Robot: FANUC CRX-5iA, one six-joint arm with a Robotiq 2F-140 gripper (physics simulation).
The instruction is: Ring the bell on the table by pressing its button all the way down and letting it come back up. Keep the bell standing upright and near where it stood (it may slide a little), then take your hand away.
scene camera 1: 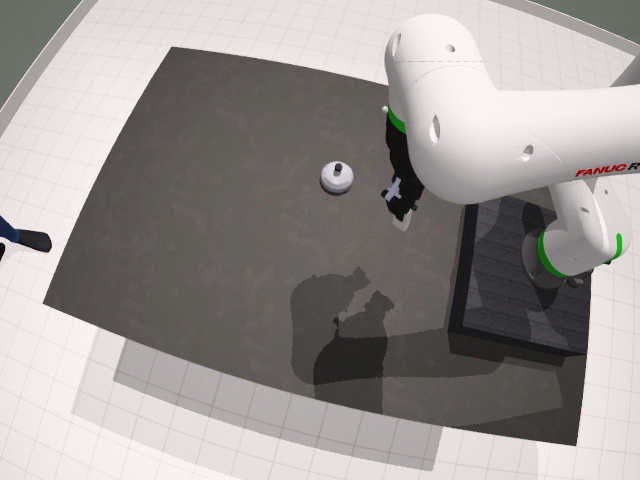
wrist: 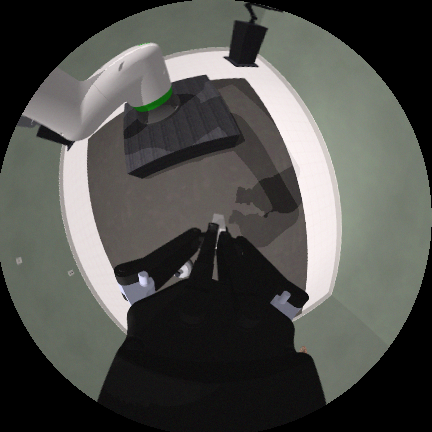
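Seen in the pictures: gripper, fingertip midpoint: [scene camera 1: 400,225] [wrist: 216,221]; arm's base, origin of the base link: [scene camera 1: 544,259] [wrist: 158,108].
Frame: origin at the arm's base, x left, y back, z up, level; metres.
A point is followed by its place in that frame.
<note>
A white domed bell [scene camera 1: 337,178] {x -0.149, y -0.523, z -0.049 m} with a small black button on top stands upright near the middle of the table [scene camera 1: 206,206] {x -0.047, y -0.837, z -0.091 m}. In the wrist view the bell [wrist: 185,269] {x -0.144, y -0.530, z -0.053 m} shows partly, behind the left finger linkage. My gripper [scene camera 1: 402,222] {x 0.020, y -0.395, z 0.113 m} [wrist: 216,221] {x 0.020, y -0.395, z 0.113 m} is shut with its pale fingertips together and nothing between them. In the scene view it hangs above the table, to the right of the bell and a little toward the bottom of the view, apart from it. The button shows raised in the scene view.
The arm's dark base block [scene camera 1: 506,289] {x 0.088, y -0.111, z 0.003 m} [wrist: 185,130] {x 0.046, y -0.147, z 0.004 m} stands at the right side of the table. The white arm [scene camera 1: 465,129] {x 0.118, y -0.434, z 0.553 m} reaches over the table's upper right. Arm shadows fall on the table's lower right. Part of a dark shoe [scene camera 1: 36,241] shows beyond the left edge.
</note>
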